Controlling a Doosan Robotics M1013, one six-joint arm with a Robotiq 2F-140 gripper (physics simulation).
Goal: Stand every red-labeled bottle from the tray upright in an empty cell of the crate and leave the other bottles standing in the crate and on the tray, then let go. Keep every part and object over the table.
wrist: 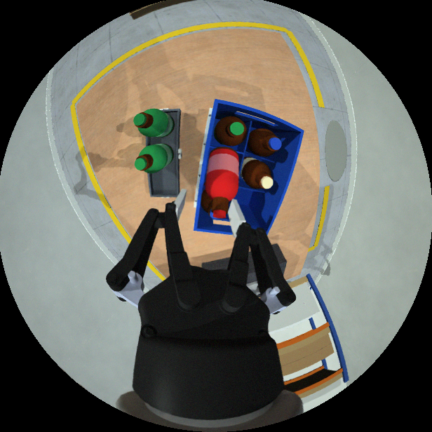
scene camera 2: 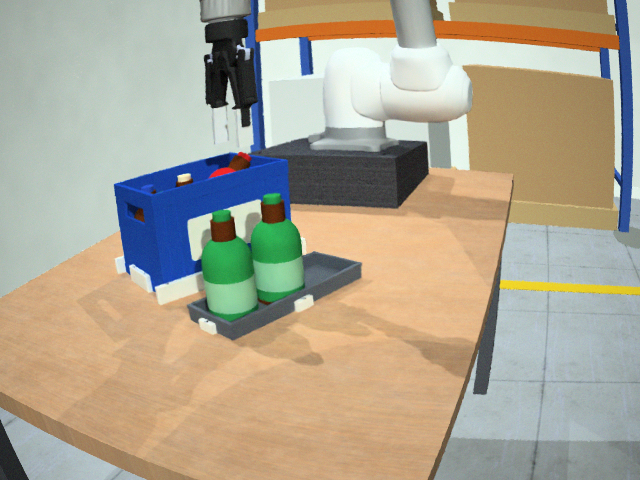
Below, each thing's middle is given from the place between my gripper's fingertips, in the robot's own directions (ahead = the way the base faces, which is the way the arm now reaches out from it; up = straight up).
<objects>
The red-labeled bottle [wrist: 221,181] is 1 cm ahead of my hand, 4 cm to the right of it and 10 cm below it.
</objects>
